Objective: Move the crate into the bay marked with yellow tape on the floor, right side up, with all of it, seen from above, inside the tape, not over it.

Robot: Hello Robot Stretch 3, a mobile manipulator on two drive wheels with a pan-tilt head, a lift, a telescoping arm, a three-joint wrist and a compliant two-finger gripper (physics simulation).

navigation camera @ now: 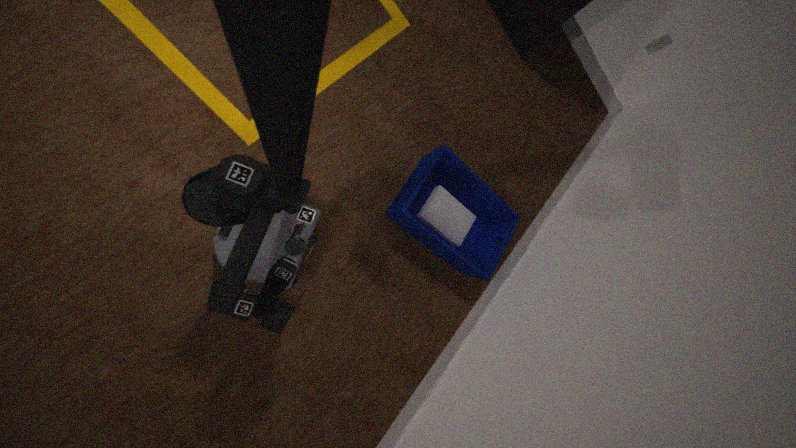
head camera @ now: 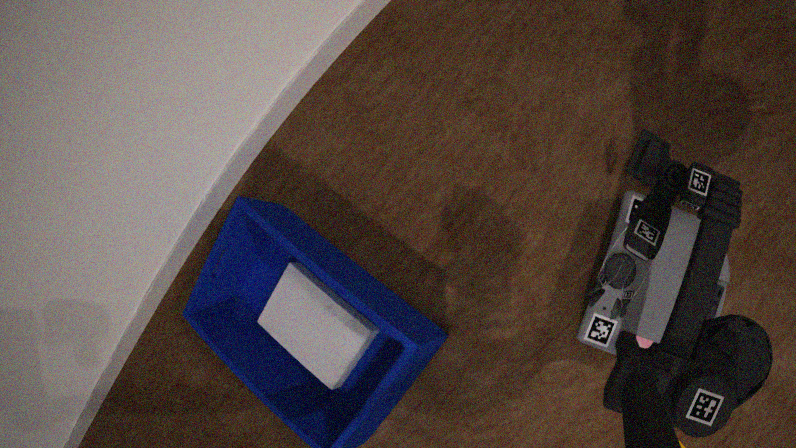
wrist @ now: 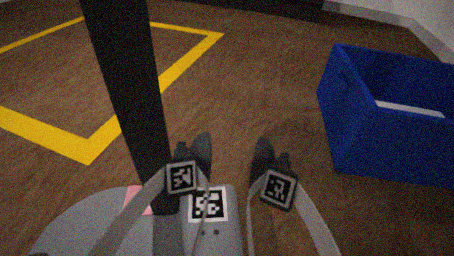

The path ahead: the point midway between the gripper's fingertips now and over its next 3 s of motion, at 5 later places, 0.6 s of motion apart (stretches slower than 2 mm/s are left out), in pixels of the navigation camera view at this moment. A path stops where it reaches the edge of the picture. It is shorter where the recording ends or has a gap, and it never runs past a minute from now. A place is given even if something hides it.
The gripper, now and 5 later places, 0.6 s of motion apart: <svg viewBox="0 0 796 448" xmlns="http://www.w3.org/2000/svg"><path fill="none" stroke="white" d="M309 227L301 260L261 298L255 311L252 330L247 341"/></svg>
